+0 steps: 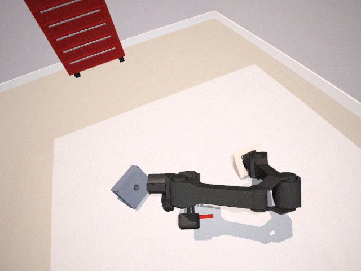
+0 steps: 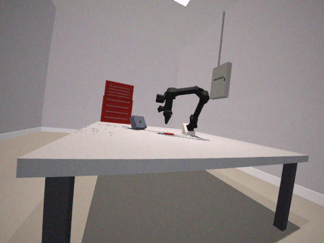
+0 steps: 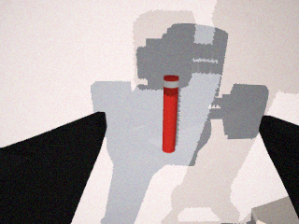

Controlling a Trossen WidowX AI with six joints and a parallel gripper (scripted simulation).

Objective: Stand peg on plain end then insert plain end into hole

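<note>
My gripper tip is 80 mm above the red peg, 10 mm to the right of it and 10 mm past it. The rest, counted from my gripper tip: grey-blue sloped panel 200 mm to the right, 180 mm ahead, 30 mm below.
</note>
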